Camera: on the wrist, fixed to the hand. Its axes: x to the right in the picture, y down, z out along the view.
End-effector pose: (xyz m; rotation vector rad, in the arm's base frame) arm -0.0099 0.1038 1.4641 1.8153 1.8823 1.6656
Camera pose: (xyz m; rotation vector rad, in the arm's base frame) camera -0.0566 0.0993 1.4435 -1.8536 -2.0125 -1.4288
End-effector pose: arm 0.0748 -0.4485 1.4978 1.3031 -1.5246 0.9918
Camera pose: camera 0.1223 -0.4308 1.5056 1.4593 -1.5003 1.1520
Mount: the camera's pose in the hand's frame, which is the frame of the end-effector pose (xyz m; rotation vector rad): -0.0011 -0.0449 -0.0247 0.1956 -0.0430 0.0143
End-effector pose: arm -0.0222 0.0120 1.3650 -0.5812 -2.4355 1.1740
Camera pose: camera -0.0181 0.0019 1.4151 -0.5197 -2.3187 1.4239
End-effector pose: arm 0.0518 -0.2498 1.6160 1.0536 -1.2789 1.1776
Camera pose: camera 0.0995 -0.2311 1.6168 1.2192 -1.2241 1.3174
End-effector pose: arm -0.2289 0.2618 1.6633 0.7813 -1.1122 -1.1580
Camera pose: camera -0.2190 0.2498 1.6145 0.9008 -1.2785 -1.0688
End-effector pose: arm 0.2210 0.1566 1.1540 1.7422 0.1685 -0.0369
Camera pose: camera 0.2122 0.1883 1.1147 1.9360 0.1241 -0.0827
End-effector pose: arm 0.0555 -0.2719 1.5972 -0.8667 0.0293 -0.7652
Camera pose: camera 0.0201 -0.3060 1.6117 -0.6959 -0.0763 -0.7229
